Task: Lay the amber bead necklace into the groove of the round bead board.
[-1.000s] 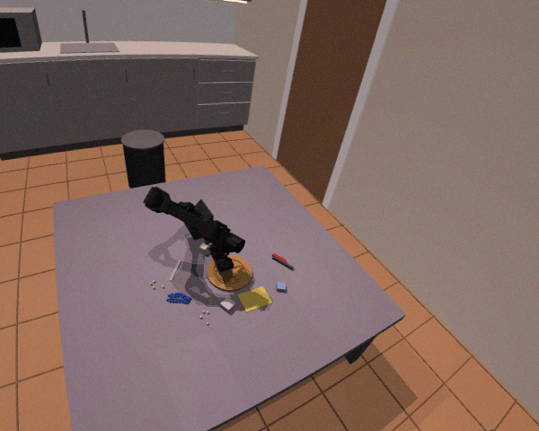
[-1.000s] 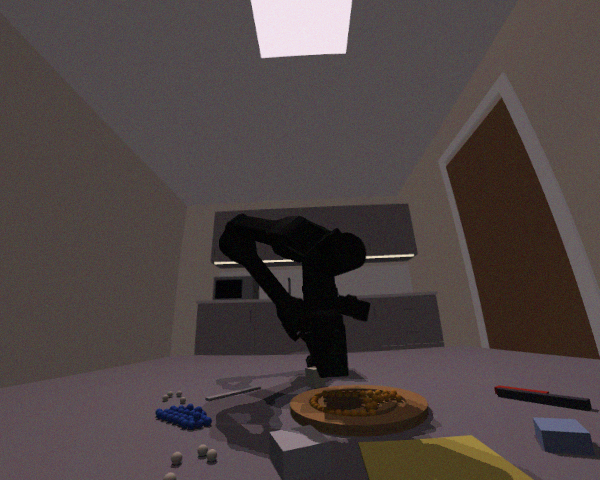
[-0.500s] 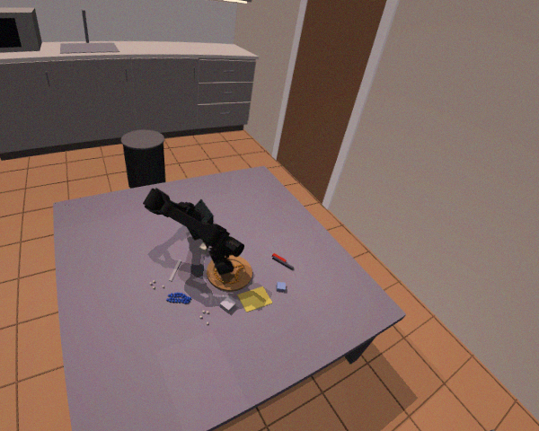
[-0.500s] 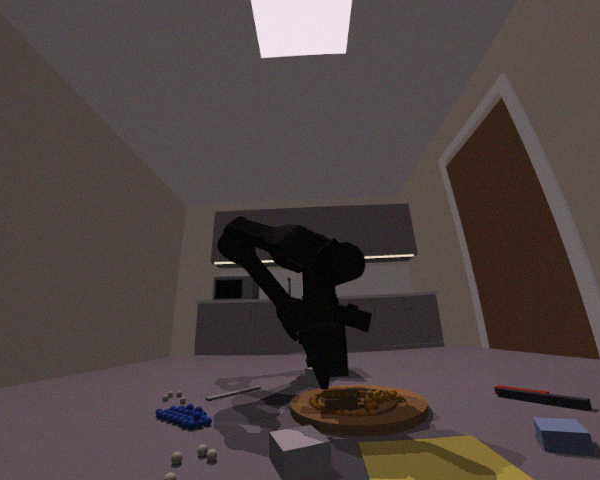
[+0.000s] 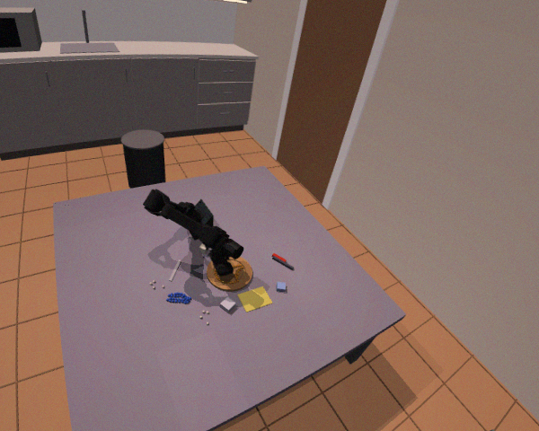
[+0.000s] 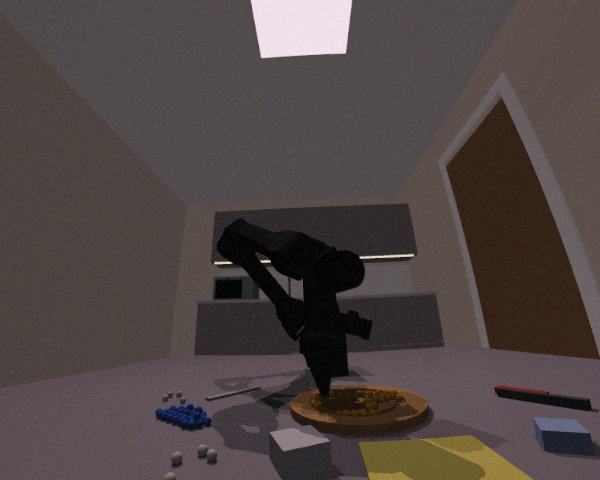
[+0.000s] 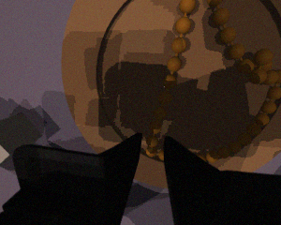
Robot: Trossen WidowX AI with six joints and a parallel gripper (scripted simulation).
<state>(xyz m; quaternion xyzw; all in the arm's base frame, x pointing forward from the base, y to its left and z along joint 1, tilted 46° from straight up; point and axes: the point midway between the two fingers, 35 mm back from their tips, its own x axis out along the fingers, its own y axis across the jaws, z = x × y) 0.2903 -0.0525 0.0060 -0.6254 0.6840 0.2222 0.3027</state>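
Now: gripper tip 3 cm short of the round wooden bead board, 4 cm to the right of it and 1 cm above it. Round my gripper tip: grey block: 18 cm ahead, 5 cm to the right; yellow pad: 20 cm ahead, 7 cm to the left, 1 cm below; thin rod: 9 cm behind, 16 cm to the right, 1 cm below.
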